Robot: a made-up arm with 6 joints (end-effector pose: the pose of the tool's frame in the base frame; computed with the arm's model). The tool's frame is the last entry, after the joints. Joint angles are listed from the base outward.
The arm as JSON. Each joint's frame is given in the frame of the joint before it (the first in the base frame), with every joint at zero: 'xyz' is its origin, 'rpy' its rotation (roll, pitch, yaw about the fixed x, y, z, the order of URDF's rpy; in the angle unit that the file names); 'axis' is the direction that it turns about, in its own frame. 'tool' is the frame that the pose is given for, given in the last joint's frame.
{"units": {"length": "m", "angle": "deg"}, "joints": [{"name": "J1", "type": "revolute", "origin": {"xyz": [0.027, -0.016, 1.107], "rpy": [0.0, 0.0, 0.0]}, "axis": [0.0, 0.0, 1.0]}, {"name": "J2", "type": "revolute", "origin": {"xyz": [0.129, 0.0, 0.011], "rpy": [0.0, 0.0, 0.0]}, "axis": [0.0, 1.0, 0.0]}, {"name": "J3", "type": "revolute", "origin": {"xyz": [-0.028, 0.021, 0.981], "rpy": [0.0, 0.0, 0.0]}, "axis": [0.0, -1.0, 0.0]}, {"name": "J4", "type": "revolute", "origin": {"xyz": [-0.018, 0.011, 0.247], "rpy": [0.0, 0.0, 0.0]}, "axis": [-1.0, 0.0, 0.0]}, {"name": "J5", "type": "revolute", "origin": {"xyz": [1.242, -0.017, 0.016], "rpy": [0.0, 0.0, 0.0]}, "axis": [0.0, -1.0, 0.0]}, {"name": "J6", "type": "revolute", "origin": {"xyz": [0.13, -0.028, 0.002], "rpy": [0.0, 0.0, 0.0]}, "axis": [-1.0, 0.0, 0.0]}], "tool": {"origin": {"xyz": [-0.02, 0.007, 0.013], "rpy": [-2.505, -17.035, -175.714]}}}
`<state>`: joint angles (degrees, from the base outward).
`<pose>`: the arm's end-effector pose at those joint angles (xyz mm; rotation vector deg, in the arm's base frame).
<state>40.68 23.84 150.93 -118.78 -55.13 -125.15</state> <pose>-403.8 -220.6 2914.4 -90.32 4.77 21.65</pose>
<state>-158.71 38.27 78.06 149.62 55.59 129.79</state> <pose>-1416.5 -703.8 2873.6 -63.61 -51.22 45.95</pose>
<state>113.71 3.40 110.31 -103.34 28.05 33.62</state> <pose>224.7 -381.0 3301.1 -2.90 101.78 10.28</pose>
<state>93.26 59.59 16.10 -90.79 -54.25 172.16</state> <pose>-200.8 1999.1 902.3 33.12 -48.20 -16.87</pose>
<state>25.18 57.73 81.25 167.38 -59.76 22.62</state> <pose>1812.2 877.1 2478.7 3.28 83.19 16.44</pose>
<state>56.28 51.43 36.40 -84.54 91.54 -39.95</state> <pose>1272.0 1673.8 1643.1 38.54 142.61 -97.51</pose>
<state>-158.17 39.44 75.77 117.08 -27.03 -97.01</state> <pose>-1458.1 -647.9 2929.8 0.54 27.01 -6.59</pose>
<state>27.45 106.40 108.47 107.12 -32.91 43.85</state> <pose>2142.8 1088.2 1203.2 12.91 145.32 45.75</pose>
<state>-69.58 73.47 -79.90 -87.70 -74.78 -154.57</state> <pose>151.7 -2.5 698.6 -39.23 41.05 -128.07</pose>
